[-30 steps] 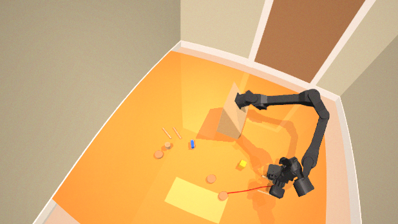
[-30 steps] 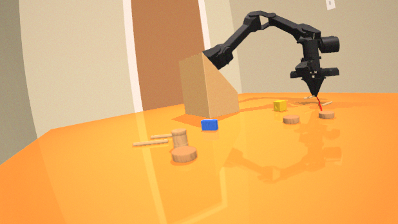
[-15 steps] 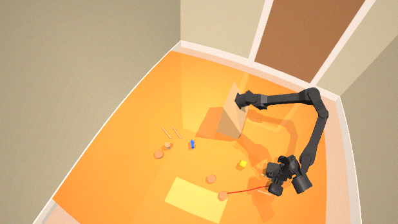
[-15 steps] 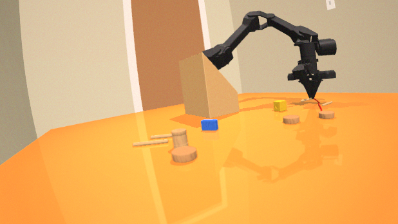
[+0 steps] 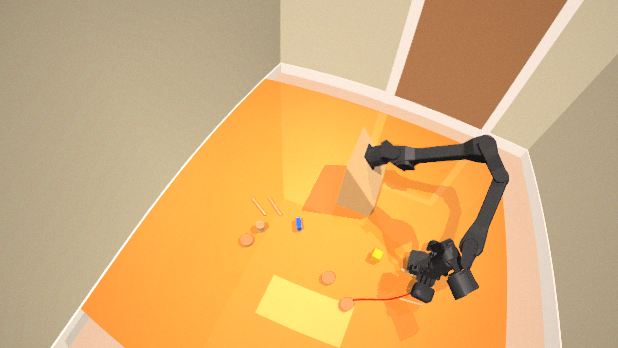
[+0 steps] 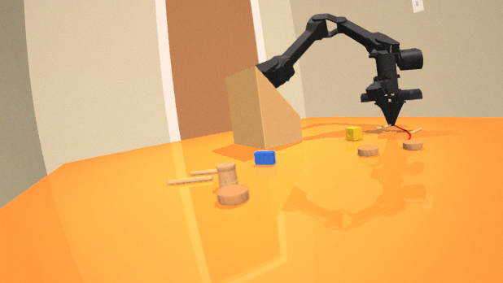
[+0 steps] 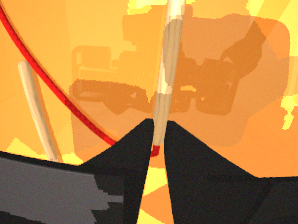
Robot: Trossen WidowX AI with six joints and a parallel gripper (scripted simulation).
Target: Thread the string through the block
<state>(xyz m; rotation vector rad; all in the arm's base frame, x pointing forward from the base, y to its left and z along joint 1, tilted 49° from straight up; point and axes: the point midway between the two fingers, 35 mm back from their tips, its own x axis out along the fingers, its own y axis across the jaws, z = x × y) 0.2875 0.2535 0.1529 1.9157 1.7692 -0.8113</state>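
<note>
My gripper tip is now 3 cm past the yellow block and 16 cm to the left of it. Also, from my gripper tip: blue block: 3 cm behind, 42 cm to the right; round button: 15 cm ahead, 19 cm to the right, 1 cm below; thin stick: 8 cm ahead, 1 cm to the left, 1 cm below.
</note>
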